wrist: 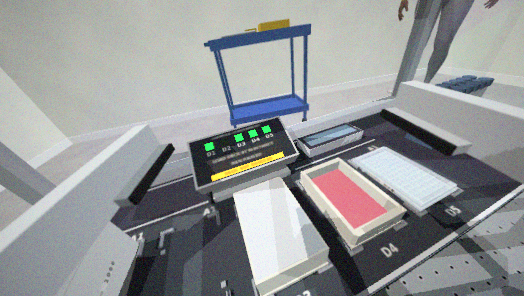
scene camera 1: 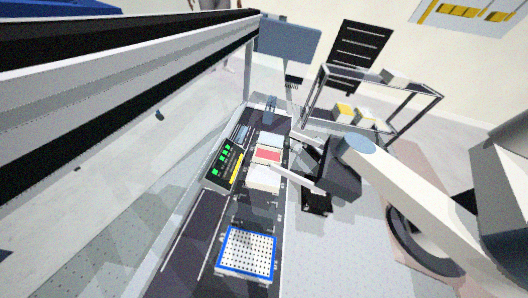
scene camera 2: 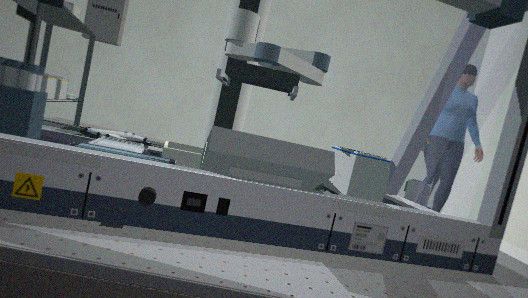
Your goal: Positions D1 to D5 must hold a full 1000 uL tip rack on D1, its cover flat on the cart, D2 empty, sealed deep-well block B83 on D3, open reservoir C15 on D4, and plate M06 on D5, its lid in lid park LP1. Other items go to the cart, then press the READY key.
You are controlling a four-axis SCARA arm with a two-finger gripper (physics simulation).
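Places are measured from the arm's base along level axes (x left, y back, z up), in millimetres.
Pixels of known places: gripper, between the fingertips: [wrist: 274, 117] [scene camera 1: 281, 147] [scene camera 2: 257, 82]; arm's base, origin of its link: [scene camera 1: 420, 235].
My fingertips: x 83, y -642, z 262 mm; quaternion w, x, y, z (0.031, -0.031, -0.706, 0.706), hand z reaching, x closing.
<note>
Ahead of a thing's pixels: the offset from my fingertips to its top centre. "*": to the spot under its first point.
My gripper [scene camera 1: 282, 150] [scene camera 2: 257, 85] [wrist: 274, 117] is open and empty, high above the deck. The blue-rimmed tip rack [scene camera 1: 247, 252] [scene camera 2: 370, 175] is on D1, uncovered. D2 holds no labware. A white-topped block {dx +13, dy -25, dz -146 mm} [scene camera 1: 263, 180] [wrist: 280, 225] is on D3; its label is unreadable. The open reservoir {dx -109, dy -49, dz -162 mm} [scene camera 1: 268, 154] [wrist: 350, 197] with pink liquid is on D4. A pale plate {dx -231, dy -72, dz -179 mm} [scene camera 1: 270, 139] [wrist: 405, 175] is on D5. A lid {* dx -168, dy -211, dz -170 mm} [scene camera 1: 241, 134] [wrist: 330, 139] lies in the park beside the console {* dx +44, dy -160, dz -128 mm} [wrist: 240, 150], which shows green D1, D3, D4, D5 lamps and a yellow bar. The READY key cannot be made out.
A blue cart [wrist: 260, 37] beyond the deck carries a yellow box [wrist: 274, 24] and a flat grey item [wrist: 237, 35]. A black device {dx -44, dy +196, dz -194 mm} [scene camera 1: 316, 202] is on the bench beside the deck. A shelf rack [scene camera 1: 417, 91] stands behind. A person [scene camera 2: 452, 117] stands beyond.
</note>
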